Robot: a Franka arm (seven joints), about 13 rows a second.
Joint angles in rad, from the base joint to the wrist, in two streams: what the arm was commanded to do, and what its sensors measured. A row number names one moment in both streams.
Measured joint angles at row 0: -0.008, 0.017, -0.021, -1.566, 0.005, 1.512, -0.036
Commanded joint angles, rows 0 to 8: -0.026, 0.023, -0.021, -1.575, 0.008, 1.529, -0.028; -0.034, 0.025, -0.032, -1.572, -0.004, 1.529, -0.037; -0.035, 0.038, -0.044, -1.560, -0.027, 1.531, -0.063; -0.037, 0.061, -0.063, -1.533, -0.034, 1.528, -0.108; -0.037, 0.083, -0.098, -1.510, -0.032, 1.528, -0.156; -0.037, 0.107, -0.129, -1.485, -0.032, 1.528, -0.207; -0.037, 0.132, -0.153, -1.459, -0.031, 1.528, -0.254; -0.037, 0.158, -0.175, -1.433, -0.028, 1.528, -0.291; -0.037, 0.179, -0.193, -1.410, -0.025, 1.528, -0.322
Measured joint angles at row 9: -0.037, 0.108, -0.164, -1.501, -0.025, 1.536, -0.248
